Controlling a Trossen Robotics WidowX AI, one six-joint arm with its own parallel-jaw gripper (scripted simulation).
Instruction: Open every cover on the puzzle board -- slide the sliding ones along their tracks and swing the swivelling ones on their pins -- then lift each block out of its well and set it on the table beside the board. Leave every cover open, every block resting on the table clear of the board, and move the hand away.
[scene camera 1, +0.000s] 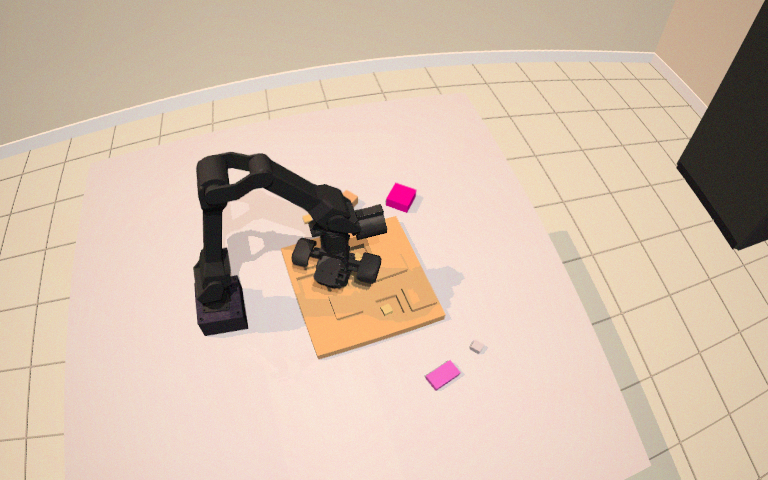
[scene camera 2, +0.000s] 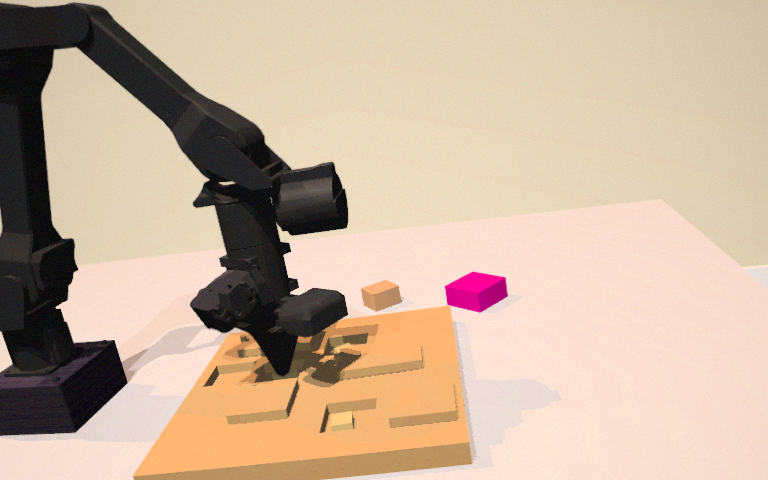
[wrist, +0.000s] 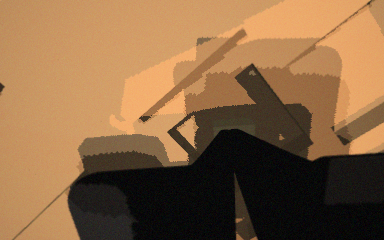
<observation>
In view: my gripper (scene camera 2: 283, 374), a magenta block (scene camera 2: 477, 292) and an orange puzzle board (scene camera 1: 329, 336).
My gripper is seen too in scene camera 1 (scene camera 1: 337, 280) and in the wrist view (wrist: 229, 138). The orange puzzle board also shows in the wrist view (wrist: 303, 79). The wrist view misses the magenta block: it is out of frame.
</observation>
